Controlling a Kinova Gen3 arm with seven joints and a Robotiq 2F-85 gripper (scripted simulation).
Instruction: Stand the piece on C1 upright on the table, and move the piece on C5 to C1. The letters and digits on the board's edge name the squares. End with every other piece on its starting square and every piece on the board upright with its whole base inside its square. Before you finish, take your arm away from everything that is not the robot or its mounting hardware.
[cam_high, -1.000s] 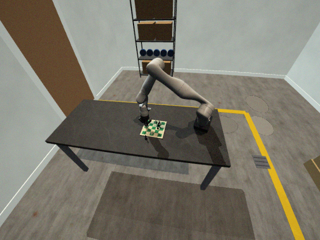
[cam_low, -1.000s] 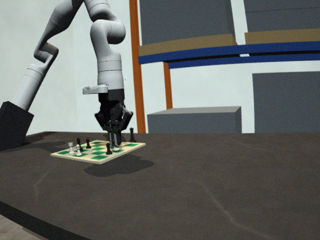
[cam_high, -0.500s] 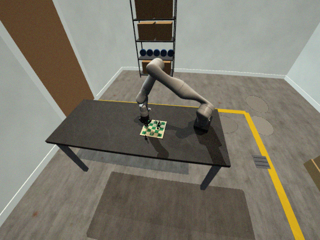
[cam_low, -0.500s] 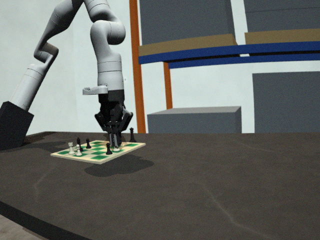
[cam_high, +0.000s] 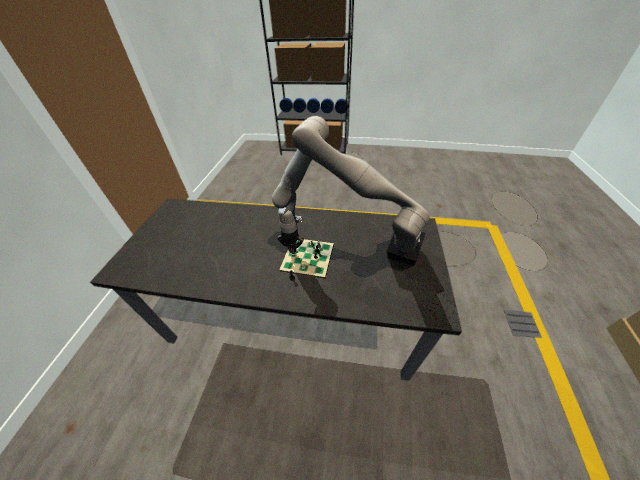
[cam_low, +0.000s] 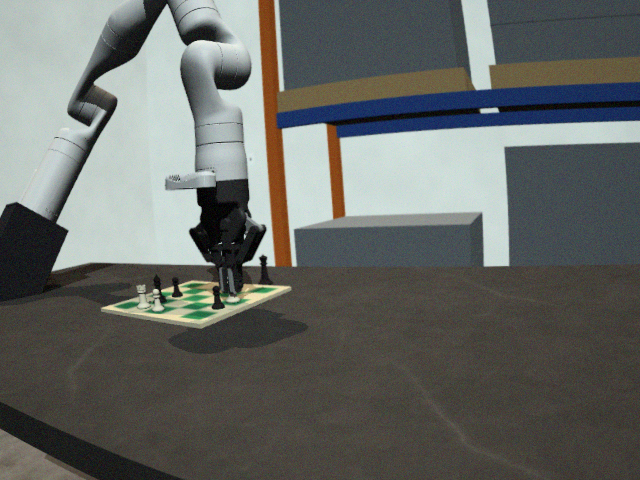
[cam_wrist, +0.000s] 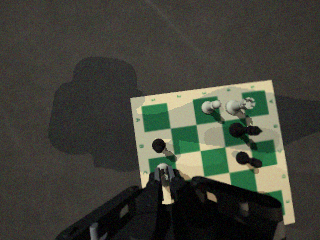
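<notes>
Right now my hand is 1 cm above the white bishop. Round my hand: green-and-cream chessboard: 7 cm behind, 1 cm to the left, 4 cm below; then white rook: 13 cm behind, 5 cm to the right, 2 cm below; then tall black piece: 1 cm behind, 14 cm to the left, 1 cm below.
</notes>
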